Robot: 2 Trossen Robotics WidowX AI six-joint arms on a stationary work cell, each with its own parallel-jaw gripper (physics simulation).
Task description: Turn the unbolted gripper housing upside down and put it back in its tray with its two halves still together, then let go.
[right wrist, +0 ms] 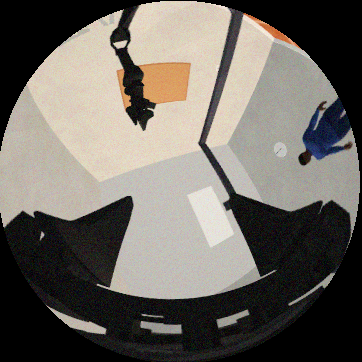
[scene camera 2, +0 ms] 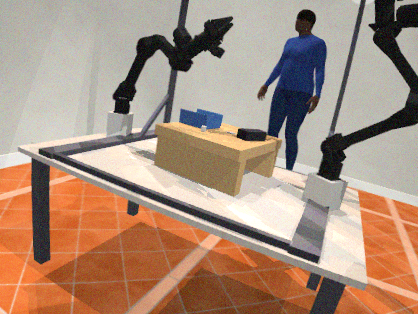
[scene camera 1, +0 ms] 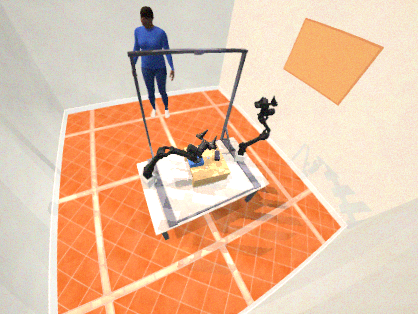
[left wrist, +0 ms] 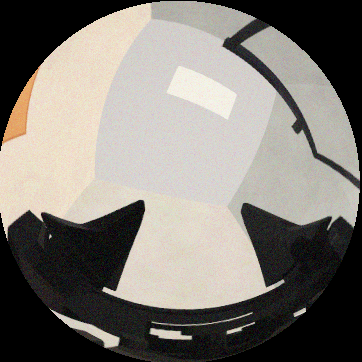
My left gripper (left wrist: 194,207) is open, holding nothing. My right gripper (scene camera 2: 232,20) is open and holds nothing. Also in view: a tan wooden block (scene camera 2: 215,158).
My right gripper is seen too in the right wrist view (right wrist: 181,199). The tan wooden block also shows in scene camera 1 (scene camera 1: 217,170).
